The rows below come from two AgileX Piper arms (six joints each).
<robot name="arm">
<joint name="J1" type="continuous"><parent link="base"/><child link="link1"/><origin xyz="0 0 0.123" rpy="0 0 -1.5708"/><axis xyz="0 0 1"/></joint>
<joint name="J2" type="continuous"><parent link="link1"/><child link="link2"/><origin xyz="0 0 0" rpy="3.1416 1.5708 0"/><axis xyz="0 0 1"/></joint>
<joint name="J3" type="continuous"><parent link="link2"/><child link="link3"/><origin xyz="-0.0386 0.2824 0" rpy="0 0 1.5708"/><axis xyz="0 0 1"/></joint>
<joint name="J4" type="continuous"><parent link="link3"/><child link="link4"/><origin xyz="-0.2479 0.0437 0" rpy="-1.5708 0 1.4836"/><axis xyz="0 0 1"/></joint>
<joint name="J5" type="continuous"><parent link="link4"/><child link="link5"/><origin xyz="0 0 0" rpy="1.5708 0 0"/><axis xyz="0 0 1"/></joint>
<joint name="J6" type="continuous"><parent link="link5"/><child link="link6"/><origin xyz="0 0.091 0" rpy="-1.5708 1.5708 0"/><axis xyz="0 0 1"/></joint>
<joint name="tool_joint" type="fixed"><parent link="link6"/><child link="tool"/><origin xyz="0 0 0" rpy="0 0 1.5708"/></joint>
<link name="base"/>
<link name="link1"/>
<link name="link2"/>
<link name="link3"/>
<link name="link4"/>
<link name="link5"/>
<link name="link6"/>
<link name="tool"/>
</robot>
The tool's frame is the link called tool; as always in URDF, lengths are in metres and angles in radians. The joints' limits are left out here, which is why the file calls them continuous.
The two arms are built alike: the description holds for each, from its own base.
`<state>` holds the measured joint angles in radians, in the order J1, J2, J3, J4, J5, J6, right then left.
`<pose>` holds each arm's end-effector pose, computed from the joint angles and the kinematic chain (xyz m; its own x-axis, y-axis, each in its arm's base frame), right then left.
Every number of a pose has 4 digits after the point.
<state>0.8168 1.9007 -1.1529 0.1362 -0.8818 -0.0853 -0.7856 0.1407 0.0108 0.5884 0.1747 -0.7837</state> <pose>0.2999 0.3054 0.2606 0.1461 0.1579 -0.9766 -0.6551 0.7552 0.0241 0.0529 -0.0405 0.1877 -0.2725 -0.0103 -0.9621 0.5946 0.7843 -0.1768</pose>
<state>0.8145 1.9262 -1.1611 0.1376 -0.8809 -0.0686 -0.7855 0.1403 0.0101 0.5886 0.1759 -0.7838</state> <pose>0.3036 0.3078 0.2520 0.1226 0.1579 -0.9798 -0.6546 0.7549 0.0398 0.0529 -0.0404 0.1879 -0.2723 -0.0105 -0.9622 0.5940 0.7848 -0.1767</pose>
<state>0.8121 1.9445 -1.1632 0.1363 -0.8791 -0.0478 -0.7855 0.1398 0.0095 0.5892 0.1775 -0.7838</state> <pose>0.3061 0.3090 0.2445 0.0977 0.1601 -0.9823 -0.6553 0.7532 0.0576 0.0529 -0.0403 0.1880 -0.2720 -0.0102 -0.9622 0.5934 0.7854 -0.1760</pose>
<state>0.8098 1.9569 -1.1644 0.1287 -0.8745 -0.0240 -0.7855 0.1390 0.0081 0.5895 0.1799 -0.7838</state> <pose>0.3076 0.3100 0.2391 0.0747 0.1633 -0.9837 -0.6592 0.7483 0.0741 0.0530 -0.0402 0.1884 -0.2716 -0.0104 -0.9624 0.5925 0.7862 -0.1757</pose>
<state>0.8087 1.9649 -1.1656 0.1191 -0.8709 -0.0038 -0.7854 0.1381 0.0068 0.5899 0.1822 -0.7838</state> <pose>0.3082 0.3110 0.2357 0.0584 0.1666 -0.9843 -0.6644 0.7424 0.0862 0.0530 -0.0400 0.1887 -0.2711 -0.0106 -0.9625 0.5915 0.7870 -0.1753</pose>
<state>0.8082 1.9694 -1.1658 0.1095 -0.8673 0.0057 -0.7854 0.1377 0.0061 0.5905 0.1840 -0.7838</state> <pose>0.3083 0.3117 0.2335 0.0507 0.1636 -0.9852 -0.6694 0.7376 0.0880 0.0530 -0.0399 0.1889 -0.2709 -0.0102 -0.9626 0.5908 0.7877 -0.1746</pose>
